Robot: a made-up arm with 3 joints. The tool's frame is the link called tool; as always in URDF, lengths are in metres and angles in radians. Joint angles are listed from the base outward. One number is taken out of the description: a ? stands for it. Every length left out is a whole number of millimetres.
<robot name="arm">
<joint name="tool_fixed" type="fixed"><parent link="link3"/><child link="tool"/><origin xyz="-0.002 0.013 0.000" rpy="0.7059 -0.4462 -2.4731"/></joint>
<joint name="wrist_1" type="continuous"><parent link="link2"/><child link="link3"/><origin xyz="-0.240 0.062 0.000" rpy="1.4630 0.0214 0.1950"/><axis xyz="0 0 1"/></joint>
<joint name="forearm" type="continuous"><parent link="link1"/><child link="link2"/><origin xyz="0.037 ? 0.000" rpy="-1.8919 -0.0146 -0.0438"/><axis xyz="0 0 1"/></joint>
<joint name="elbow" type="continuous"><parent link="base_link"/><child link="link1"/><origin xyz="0.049 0.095 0.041" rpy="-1.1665 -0.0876 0.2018"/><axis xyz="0 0 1"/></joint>
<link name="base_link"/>
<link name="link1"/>
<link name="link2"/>
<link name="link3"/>
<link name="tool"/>
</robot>
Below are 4 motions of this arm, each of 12 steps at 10 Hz.
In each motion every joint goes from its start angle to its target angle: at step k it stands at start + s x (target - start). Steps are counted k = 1, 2, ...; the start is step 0. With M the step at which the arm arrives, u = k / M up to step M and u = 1 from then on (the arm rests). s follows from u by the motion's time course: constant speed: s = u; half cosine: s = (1 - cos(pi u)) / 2; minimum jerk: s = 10 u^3 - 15 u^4 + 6 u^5.
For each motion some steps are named. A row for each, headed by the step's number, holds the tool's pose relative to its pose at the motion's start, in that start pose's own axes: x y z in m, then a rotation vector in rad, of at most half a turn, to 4 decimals.
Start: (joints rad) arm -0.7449 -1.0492 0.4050
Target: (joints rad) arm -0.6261 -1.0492 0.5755
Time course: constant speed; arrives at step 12
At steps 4, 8, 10, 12:
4: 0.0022 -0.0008 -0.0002 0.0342 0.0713 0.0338
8: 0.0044 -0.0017 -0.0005 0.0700 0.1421 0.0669
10: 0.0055 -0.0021 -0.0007 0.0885 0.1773 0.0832
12: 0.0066 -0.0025 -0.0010 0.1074 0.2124 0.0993

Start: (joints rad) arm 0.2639 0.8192 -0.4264
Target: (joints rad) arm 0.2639 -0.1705 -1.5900
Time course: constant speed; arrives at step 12
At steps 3, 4, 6, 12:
3: -0.0543 -0.0152 -0.0247 -0.1197 -0.0027 -0.3828
4: -0.0734 -0.0176 -0.0312 -0.1732 0.0032 -0.5054
6: -0.1124 -0.0182 -0.0415 -0.3006 0.0249 -0.7399
12: -0.2260 0.0099 -0.0501 -0.8389 0.1663 -1.3173

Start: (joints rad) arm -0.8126 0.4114 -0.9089
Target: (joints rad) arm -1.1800 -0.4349 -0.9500
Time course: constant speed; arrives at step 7
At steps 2, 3, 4, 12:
2: -0.0420 -0.0363 0.0077 -0.1396 0.0912 -0.1684
3: -0.0655 -0.0517 0.0143 -0.2046 0.1332 -0.2584
4: -0.0905 -0.0645 0.0223 -0.2660 0.1730 -0.3519
12: -0.1721 -0.0853 0.0512 -0.4247 0.2813 -0.6518

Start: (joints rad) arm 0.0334 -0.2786 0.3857
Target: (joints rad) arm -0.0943 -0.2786 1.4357
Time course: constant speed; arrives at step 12
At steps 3, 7, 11, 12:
3: -0.0014 0.0004 0.0039 0.0908 0.1337 0.1692
7: -0.0030 0.0019 0.0081 0.2091 0.3165 0.3927
11: -0.0048 0.0047 0.0113 0.3250 0.5044 0.6131
12: -0.0053 0.0055 0.0120 0.3537 0.5522 0.6677

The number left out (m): 0.091
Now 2 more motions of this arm.
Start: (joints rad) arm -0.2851 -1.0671 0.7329
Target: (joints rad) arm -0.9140 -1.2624 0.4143
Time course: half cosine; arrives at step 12
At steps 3, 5, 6, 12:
3: -0.0071 0.0004 -0.0069 -0.0359 -0.1132 -0.0276
5: -0.0157 -0.0001 -0.0191 -0.0826 -0.2876 -0.0678
6: -0.0192 -0.0010 -0.0268 -0.1050 -0.3888 -0.0899
12: -0.0226 -0.0083 -0.0584 -0.1587 -0.7813 -0.1657

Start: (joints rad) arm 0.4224 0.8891 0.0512
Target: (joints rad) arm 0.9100 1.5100 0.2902
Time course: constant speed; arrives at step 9
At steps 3, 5, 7, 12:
3: 0.0404 0.0060 0.0001 0.0723 -0.0671 0.2380
5: 0.0629 0.0128 0.0043 0.1088 -0.1249 0.3899
7: 0.0813 0.0205 0.0119 0.1346 -0.1927 0.5348
12: 0.0948 0.0281 0.0225 0.1489 -0.2699 0.6712

